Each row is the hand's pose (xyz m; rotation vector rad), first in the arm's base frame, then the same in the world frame.
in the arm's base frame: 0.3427 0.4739 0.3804 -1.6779 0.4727 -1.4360
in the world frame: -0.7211 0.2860 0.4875 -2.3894 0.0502 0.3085
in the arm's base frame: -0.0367 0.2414 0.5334 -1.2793 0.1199 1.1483
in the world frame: -0.4611 0.0647 0.8113 -0.6352 0.6401 2.6877
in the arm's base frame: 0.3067 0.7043 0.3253 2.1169 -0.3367 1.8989
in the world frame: -0.9281 0.3772 0.5667 -2.8320 -1.1778 -0.4128
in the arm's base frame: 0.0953 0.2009 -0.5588 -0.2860 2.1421 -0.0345
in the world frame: -1.1731 -0.5942 0.2909 1.4707 -2.3753 -0.4162
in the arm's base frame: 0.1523 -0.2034 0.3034 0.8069 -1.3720 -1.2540
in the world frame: -0.2870 -0.2701 0.4318 0.2553 -0.0759 -0.5445
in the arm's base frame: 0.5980 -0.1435 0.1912 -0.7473 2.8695 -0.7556
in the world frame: -0.3908 -0.0993 0.0137 1.7760 -1.3949 0.3439
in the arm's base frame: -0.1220 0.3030 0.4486 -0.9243 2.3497 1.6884
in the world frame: -0.5672 0.0097 0.8745 0.5399 -1.1706 -1.1089
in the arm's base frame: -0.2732 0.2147 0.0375 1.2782 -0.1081 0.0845
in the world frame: -0.7893 -0.3760 0.8355 0.8369 1.5015 0.0902
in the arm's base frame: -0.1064 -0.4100 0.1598 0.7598 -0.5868 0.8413
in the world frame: -0.2441 -0.6085 0.5497 1.1267 1.0342 1.0484
